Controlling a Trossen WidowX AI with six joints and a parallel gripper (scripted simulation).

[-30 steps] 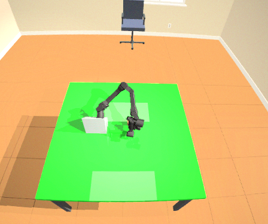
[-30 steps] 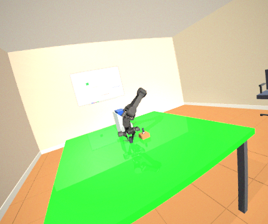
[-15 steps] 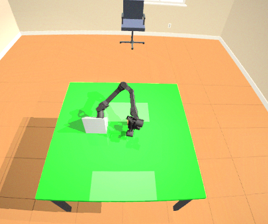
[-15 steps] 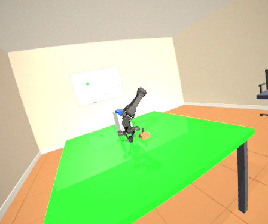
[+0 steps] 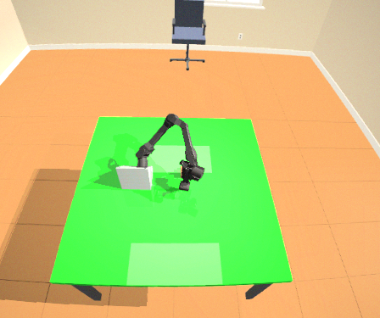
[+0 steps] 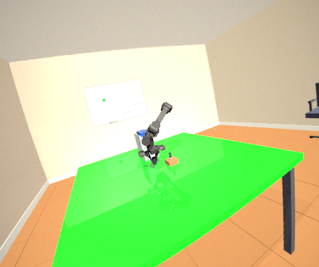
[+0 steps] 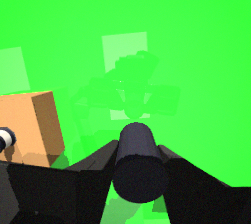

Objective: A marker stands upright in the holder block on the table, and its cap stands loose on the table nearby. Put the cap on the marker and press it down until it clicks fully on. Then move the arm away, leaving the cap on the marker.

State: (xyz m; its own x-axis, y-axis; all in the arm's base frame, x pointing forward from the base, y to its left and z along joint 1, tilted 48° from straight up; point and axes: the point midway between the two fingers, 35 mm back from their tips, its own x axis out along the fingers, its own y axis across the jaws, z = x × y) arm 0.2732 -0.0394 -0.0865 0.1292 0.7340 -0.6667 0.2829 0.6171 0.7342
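My gripper tip is 2 cm short of the holder block, 13 cm to the right of it and 4 cm above it. From my gripper tip the other things lie so: dark cylindrical cap (1 cm above).
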